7 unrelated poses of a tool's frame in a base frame.
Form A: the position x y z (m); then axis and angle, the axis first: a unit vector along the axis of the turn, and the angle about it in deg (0 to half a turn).
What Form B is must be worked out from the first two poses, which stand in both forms.
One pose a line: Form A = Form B
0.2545 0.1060 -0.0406 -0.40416 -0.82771 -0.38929 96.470 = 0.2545 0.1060 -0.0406 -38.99 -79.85 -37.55
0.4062 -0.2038 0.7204 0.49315 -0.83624 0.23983 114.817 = 0.4062 -0.2038 0.7204 56.62 -96.01 27.54
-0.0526 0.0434 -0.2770 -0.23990 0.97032 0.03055 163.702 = -0.0526 0.0434 -0.2770 -39.27 158.84 5.00
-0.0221 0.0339 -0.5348 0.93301 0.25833 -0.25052 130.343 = -0.0221 0.0339 -0.5348 121.61 33.67 -32.65
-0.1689 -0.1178 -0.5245 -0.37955 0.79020 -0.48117 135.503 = -0.1689 -0.1178 -0.5245 -51.43 107.07 -65.20
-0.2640 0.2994 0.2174 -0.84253 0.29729 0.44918 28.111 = -0.2640 0.2994 0.2174 -23.68 8.36 12.63
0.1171 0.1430 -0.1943 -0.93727 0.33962 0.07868 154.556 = 0.1171 0.1430 -0.1943 -144.86 52.49 12.16
